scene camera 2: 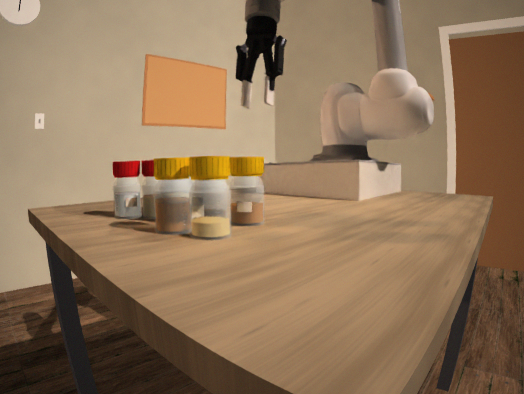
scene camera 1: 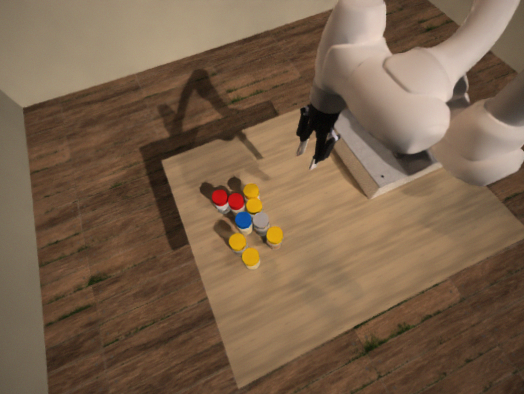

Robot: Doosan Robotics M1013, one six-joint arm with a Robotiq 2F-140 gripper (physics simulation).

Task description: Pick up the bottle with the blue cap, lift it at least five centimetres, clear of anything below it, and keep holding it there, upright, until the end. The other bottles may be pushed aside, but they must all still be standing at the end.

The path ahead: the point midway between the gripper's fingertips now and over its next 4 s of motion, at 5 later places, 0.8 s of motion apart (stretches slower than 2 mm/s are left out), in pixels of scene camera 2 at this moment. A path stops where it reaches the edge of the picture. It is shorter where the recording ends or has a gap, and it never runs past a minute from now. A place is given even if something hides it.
My gripper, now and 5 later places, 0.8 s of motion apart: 256, 105; 215, 108; 157, 129; 156, 158; 153, 145; 157, 154
